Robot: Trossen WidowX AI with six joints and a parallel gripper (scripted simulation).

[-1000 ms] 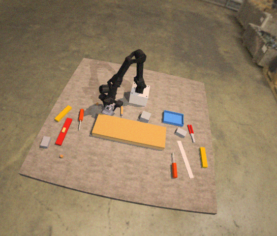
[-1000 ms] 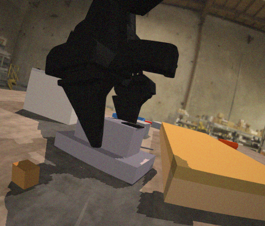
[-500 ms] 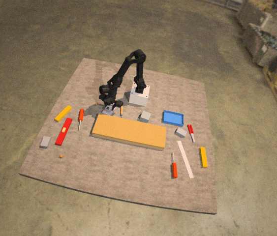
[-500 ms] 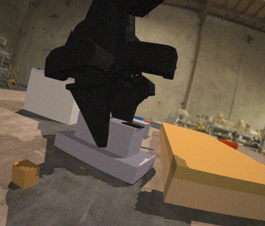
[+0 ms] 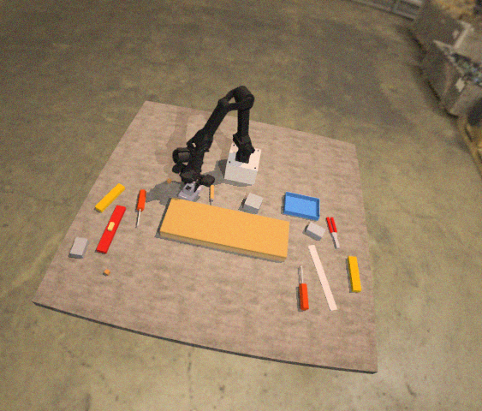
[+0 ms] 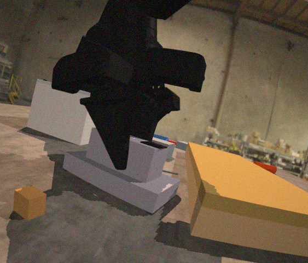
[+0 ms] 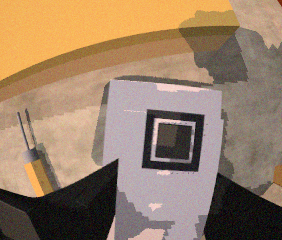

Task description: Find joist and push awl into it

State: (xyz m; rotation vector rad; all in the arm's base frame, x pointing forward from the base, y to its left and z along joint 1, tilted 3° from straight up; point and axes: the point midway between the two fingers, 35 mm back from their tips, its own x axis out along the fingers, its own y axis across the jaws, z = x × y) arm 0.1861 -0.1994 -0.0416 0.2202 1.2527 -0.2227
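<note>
The awl is 10 cm to the left of my gripper tip, 2 cm below it and 1 cm ahead of it. Round my gripper tip: grey stud finder: 2 cm above; then square indicator window: 3 cm above, 2 cm ahead, 1 cm to the right; then red level: 28 cm to the right, 27 cm ahead, 1 cm below.
</note>
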